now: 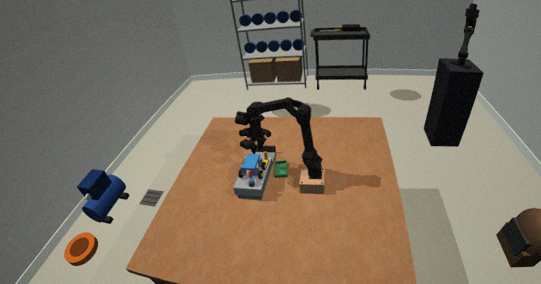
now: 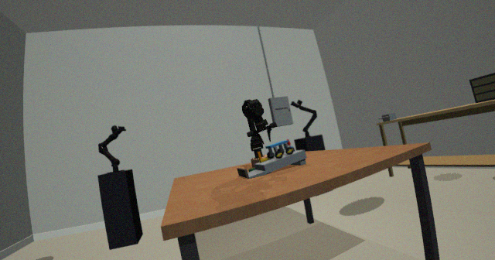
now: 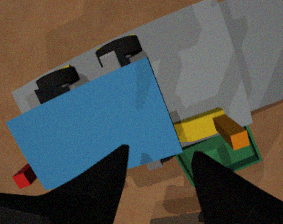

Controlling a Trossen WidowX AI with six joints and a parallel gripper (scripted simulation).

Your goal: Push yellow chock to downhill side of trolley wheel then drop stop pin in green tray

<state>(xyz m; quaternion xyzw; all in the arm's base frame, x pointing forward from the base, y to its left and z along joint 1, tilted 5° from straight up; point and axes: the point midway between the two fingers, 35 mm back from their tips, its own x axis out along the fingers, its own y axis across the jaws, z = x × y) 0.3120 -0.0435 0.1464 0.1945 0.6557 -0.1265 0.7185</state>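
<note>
Right now the red-headed stop pin is 15 cm to the left of my gripper tip and 4 cm below it. The rest, counted from my gripper tip: blue trolley: 6 cm to the left, 6 cm below, 2 cm ahead; ramp: 12 cm below, 5 cm to the left, 2 cm ahead; yellow chock: 9 cm below, 3 cm to the right, 3 cm behind.
</note>
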